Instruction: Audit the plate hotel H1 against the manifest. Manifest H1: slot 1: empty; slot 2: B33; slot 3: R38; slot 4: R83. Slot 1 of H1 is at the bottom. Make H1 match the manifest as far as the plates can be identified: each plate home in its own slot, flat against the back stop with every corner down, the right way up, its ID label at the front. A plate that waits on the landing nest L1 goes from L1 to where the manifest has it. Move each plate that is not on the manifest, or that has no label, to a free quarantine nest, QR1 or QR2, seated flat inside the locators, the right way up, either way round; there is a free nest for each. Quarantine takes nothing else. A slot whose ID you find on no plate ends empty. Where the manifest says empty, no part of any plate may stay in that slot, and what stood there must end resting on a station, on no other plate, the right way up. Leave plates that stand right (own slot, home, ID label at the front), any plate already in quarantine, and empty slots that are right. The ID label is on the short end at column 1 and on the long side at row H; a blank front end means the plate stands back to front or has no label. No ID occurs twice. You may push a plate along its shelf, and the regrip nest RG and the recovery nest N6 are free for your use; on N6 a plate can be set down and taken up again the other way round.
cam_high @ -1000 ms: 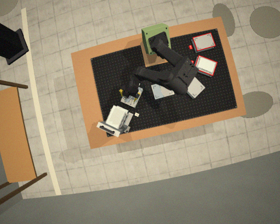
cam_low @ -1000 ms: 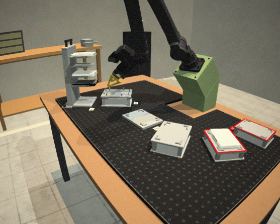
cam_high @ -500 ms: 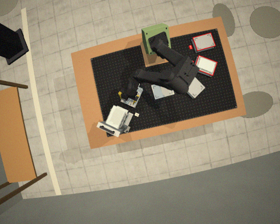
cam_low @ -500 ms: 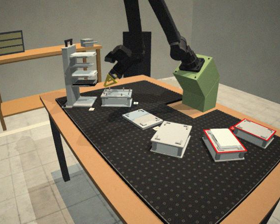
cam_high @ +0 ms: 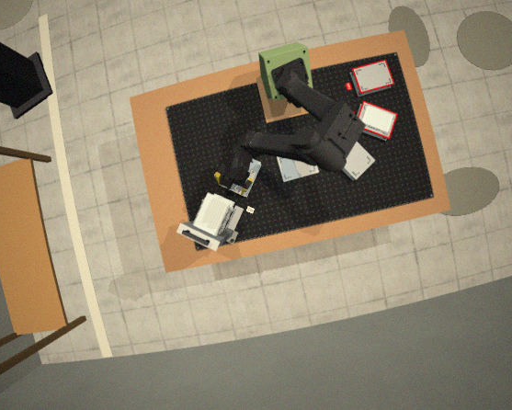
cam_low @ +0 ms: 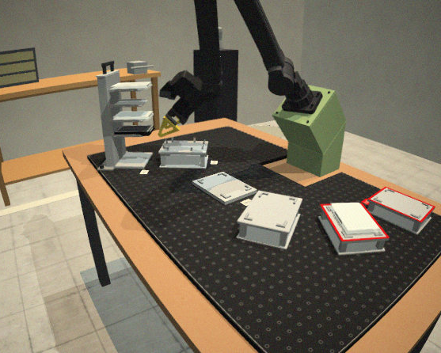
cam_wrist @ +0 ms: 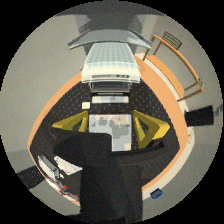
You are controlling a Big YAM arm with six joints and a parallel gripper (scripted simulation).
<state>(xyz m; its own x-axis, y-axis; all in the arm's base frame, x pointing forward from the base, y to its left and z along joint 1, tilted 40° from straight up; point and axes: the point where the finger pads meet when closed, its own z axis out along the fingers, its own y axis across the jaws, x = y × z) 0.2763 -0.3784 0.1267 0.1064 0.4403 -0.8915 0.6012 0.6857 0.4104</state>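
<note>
Right now the dark plate is 70 mm ahead of my hand and 80 mm to the right of it. Round my hand: flat nest: 20 mm ahead, 300 mm to the left, 110 mm below; plate hotel H1: 120 mm ahead, 140 mm to the right, 40 mm above; N6 tag: 40 mm ahead, 400 mm to the left, 120 mm below.
</note>
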